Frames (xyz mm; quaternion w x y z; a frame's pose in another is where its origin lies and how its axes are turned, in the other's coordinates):
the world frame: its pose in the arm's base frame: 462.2 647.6 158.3 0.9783 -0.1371 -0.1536 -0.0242
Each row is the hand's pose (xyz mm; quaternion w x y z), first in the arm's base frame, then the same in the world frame.
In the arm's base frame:
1: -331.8 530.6 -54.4 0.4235 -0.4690 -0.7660 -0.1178
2: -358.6 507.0 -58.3 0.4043 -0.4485 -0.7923 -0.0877
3: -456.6 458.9 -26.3 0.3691 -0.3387 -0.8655 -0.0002
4: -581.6 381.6 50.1 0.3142 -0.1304 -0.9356 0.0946
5: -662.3 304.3 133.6 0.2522 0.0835 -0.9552 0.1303
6: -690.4 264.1 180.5 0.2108 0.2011 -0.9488 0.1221
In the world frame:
1: -820.3 -128.0 6.4 0.5991 -0.4003 -0.6795 -0.1380
2: -846.9 -152.1 4.2 0.5808 -0.3776 -0.7118 -0.1157
3: -930.1 -215.4 49.1 0.5404 -0.2598 -0.7982 -0.0579
4: -1025.2 -320.9 134.4 0.4667 -0.0473 -0.8831 -0.0081
5: -1075.9 -424.2 213.2 0.3788 0.1594 -0.9116 -0.0102
6: -1088.0 -477.5 253.3 0.3214 0.2673 -0.9077 -0.0364

